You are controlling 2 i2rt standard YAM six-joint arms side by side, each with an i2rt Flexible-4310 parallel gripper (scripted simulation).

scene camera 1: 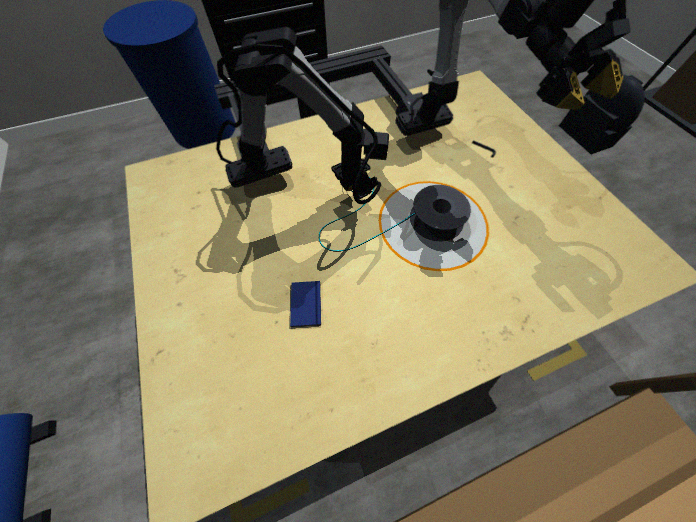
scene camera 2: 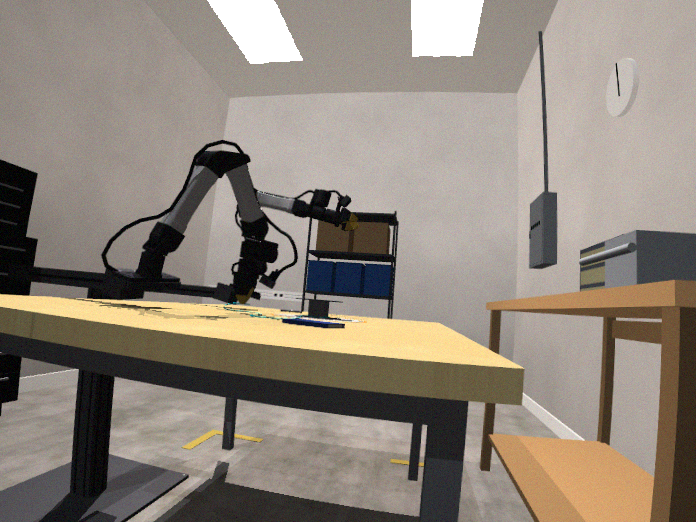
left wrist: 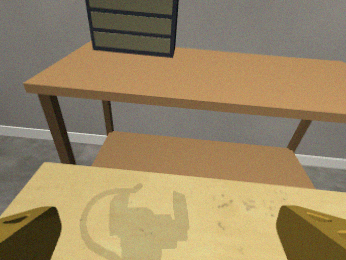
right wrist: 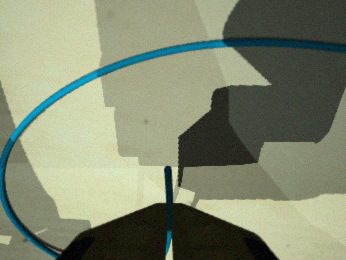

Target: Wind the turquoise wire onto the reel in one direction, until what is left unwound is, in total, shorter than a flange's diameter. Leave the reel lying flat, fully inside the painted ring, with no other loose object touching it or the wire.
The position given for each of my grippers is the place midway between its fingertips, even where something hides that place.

In view: my left gripper (scene camera 1: 598, 101), my right gripper (scene camera 2: 242, 304) and a dark grey reel (scene camera 1: 442, 207).
My left gripper also shows in the left wrist view (left wrist: 169, 215). My right gripper shows as well in the right wrist view (right wrist: 169, 212). The left wrist view does not show the dark grey reel: it is out of frame. The right wrist view misses the dark grey reel: it is out of frame.
